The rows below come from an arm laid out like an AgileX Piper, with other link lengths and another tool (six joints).
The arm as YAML. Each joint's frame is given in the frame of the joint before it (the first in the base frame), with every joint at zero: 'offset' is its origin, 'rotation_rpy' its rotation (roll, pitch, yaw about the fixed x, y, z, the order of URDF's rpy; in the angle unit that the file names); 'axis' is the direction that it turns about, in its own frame. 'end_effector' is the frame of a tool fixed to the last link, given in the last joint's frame.
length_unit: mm
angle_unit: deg
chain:
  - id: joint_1
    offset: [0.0, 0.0, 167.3]
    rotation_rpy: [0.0, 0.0, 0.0]
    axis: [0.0, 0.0, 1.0]
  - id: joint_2
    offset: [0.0, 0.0, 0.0]
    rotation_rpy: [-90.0, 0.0, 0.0]
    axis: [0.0, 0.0, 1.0]
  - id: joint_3
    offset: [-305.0, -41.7, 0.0]
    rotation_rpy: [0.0, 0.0, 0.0]
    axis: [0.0, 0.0, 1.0]
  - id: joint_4
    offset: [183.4, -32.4, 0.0]
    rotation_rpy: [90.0, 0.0, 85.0]
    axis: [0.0, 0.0, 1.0]
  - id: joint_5
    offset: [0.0, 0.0, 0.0]
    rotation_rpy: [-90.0, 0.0, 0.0]
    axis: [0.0, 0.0, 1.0]
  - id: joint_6
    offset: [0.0, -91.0, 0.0]
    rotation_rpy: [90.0, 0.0, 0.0]
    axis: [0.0, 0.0, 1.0]
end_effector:
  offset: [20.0, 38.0, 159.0]
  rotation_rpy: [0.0, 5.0, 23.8]
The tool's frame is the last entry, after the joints.
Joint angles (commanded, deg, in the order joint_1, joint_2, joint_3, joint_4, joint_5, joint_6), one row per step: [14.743 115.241 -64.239 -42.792 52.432 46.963]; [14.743 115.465 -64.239 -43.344 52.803 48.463]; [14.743 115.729 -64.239 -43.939 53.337 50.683]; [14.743 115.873 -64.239 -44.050 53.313 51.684]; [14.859 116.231 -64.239 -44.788 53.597 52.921]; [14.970 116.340 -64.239 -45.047 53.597 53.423]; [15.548 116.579 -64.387 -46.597 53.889 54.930]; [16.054 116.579 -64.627 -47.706 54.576 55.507]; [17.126 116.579 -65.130 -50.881 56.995 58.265]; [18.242 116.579 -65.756 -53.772 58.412 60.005]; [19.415 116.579 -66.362 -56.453 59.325 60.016]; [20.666 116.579 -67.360 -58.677 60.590 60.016]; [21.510 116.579 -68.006 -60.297 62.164 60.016]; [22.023 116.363 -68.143 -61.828 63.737 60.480]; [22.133 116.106 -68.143 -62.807 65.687 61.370]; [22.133 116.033 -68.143 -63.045 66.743 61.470]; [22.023 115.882 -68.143 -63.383 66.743 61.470]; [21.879 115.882 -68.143 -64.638 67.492 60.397]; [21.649 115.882 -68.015 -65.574 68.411 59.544]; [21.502 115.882 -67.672 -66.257 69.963 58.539]
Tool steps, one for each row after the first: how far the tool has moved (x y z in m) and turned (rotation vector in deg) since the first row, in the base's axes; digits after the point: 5 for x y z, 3 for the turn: [0.00056 -0.00209 -0.00026 -0.462 -0.451 -1.038]; [0.00117 -0.00459 -0.00053 -0.979 -1.179 -2.714]; [0.00193 -0.00460 -0.00123 -0.937 -1.607 -3.457]; [0.00286 -0.00640 -0.00197 -1.542 -1.921 -3.956]; [0.00361 -0.00632 -0.00224 -1.667 -2.141 -4.069]; [0.00776 -0.00703 -0.00091 -2.657 -3.061 -3.721]; [0.01016 -0.00816 0.00191 -3.682 -3.525 -3.191]; [0.01580 -0.01461 0.01068 -6.832 -5.248 -3.171]; [0.02428 -0.01661 0.01881 -9.133 -7.117 -2.037]; [0.03265 -0.01617 0.02642 -11.208 -8.225 0.579]; [0.04123 -0.01426 0.03518 -13.146 -9.515 2.670]; [0.04543 -0.01522 0.04273 -15.097 -10.200 3.753]; [0.04725 -0.01867 0.05027 -17.007 -10.891 4.104]; [0.04604 -0.02505 0.05741 -18.838 -11.442 3.152]; [0.04419 -0.02856 0.06036 -19.768 -11.330 2.663]; [0.04515 -0.02966 0.06198 -19.936 -11.579 2.758]; [0.04600 -0.03478 0.06643 -21.574 -11.085 3.846]; [0.04500 -0.04063 0.07026 -23.146 -10.420 4.386]; [0.04066 -0.04778 0.07445 -25.140 -9.162 4.621]
